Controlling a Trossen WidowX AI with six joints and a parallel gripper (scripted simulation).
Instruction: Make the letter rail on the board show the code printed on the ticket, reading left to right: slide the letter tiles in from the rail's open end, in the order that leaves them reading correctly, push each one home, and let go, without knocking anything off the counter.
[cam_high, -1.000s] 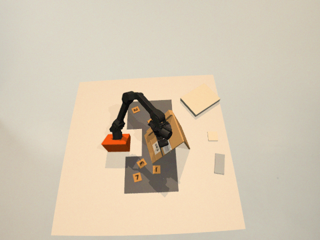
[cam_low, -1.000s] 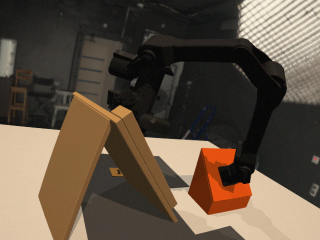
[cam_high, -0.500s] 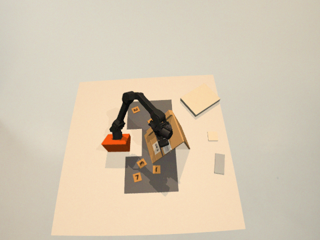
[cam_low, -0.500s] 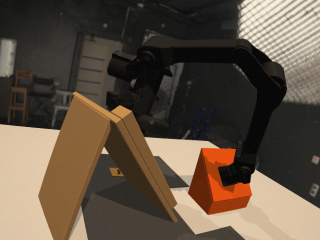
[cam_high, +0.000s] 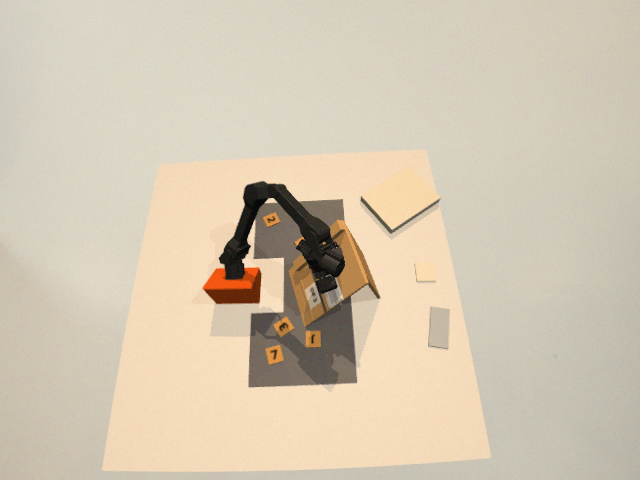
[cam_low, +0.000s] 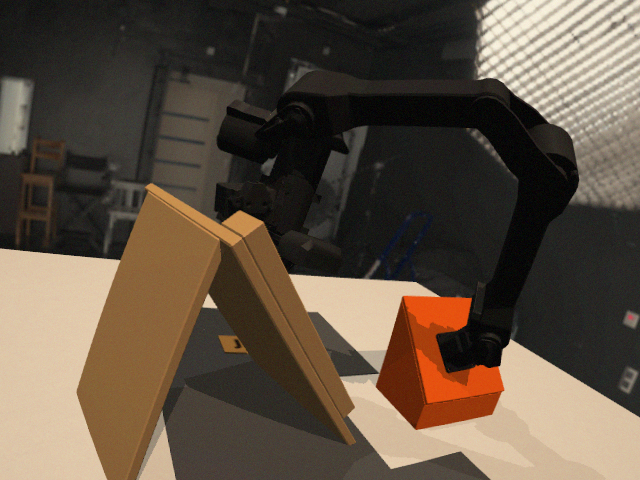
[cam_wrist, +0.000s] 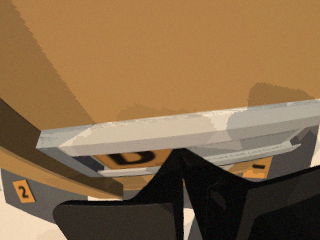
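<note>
My gripper tip is 3 cm to the right of the d tile and 1 cm past it. The rest, counted from my gripper tip: cream slab (38 cm to the left, 35 cm ahead, 15 cm below); white ticket (9 cm below, 5 cm to the right, 5 cm behind); grey plate (41 cm ahead, 18 cm to the right, 17 cm below).
</note>
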